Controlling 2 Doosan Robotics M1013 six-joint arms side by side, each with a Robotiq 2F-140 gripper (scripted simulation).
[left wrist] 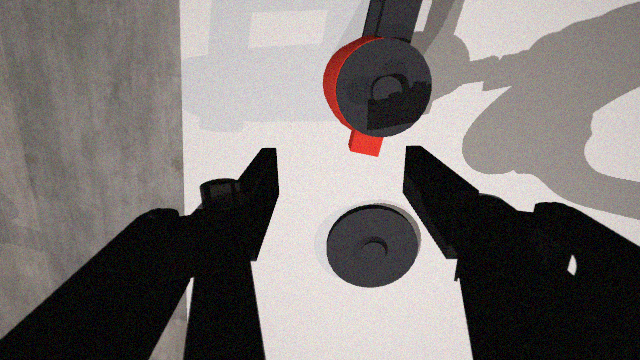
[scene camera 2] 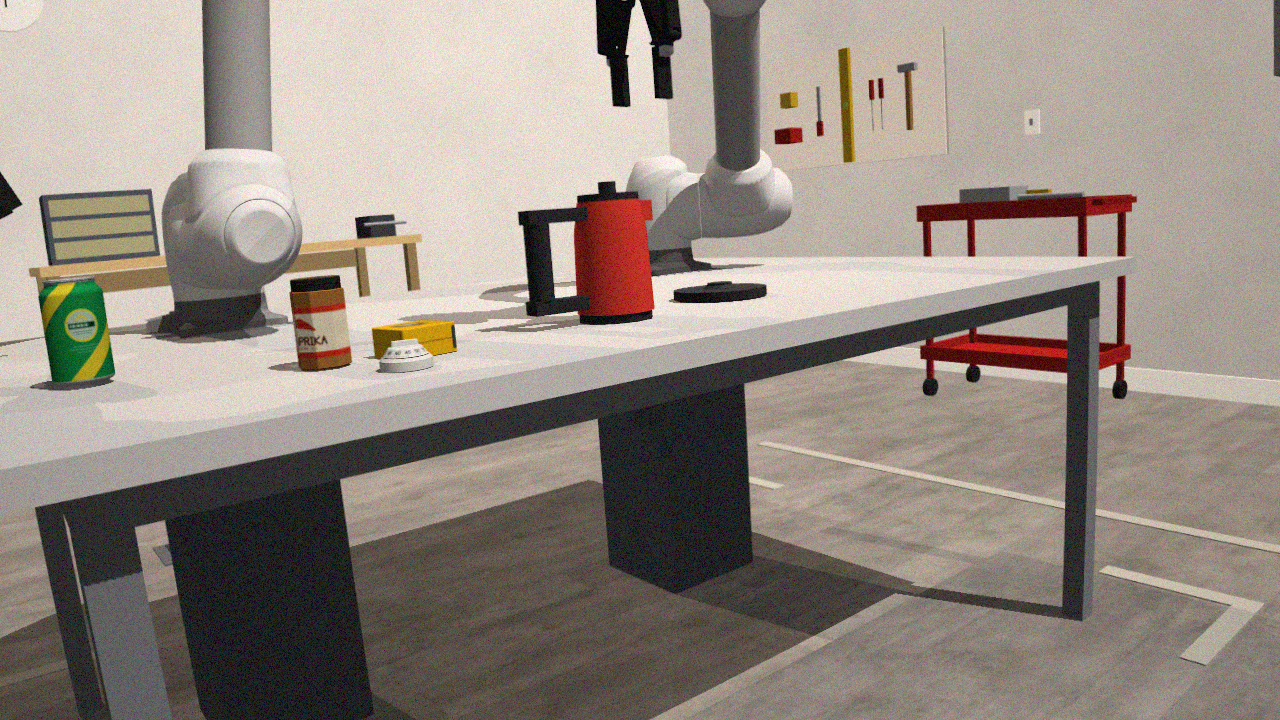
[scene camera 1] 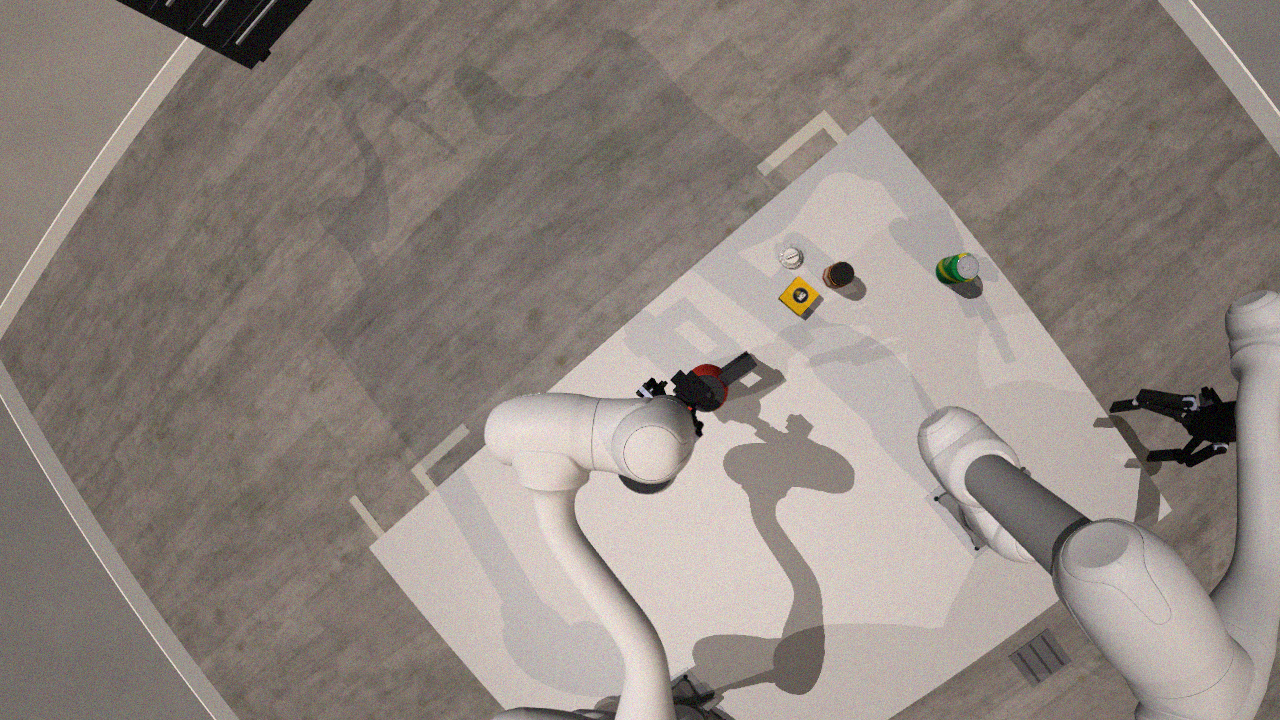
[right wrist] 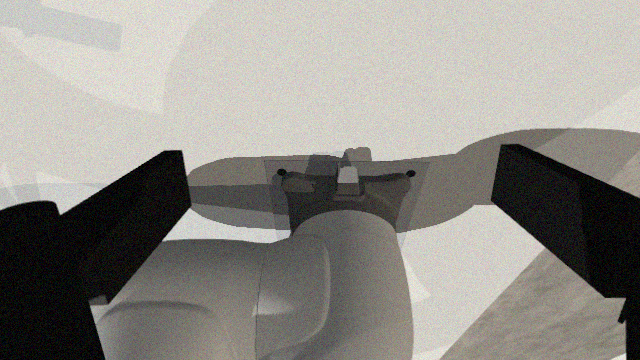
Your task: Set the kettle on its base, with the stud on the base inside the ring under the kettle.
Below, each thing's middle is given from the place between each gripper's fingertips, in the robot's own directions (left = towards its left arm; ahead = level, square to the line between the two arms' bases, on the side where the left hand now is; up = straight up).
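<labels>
The red kettle (scene camera 2: 613, 276) is 40 mm behind my left hand (scene camera 2: 642, 102), 70 mm to the right of it and 220 mm below it. The round black base (scene camera 2: 722, 291) is 100 mm behind my left hand, 210 mm to the left of it and 310 mm below it. The yellow box (scene camera 2: 438, 337) is a touch behind my left hand, far to the right of it and far below it. The white dial timer (scene camera 2: 408, 355) is a little ahead of my left hand, far to the right of it and far below it.
My right hand (scene camera 1: 1131, 432) is 260 mm to the right of the paprika jar (scene camera 2: 318, 307), 660 mm short of it and 180 mm above it. The red kettle is 640 mm to the left of my right hand, 650 mm ahead of it and 140 mm below it. The yellow box is far to the left of my right hand, far ahead of it and a fair way below it. The white dial timer is far to the left of my right hand, far ahead of it and a fair way below it.
</labels>
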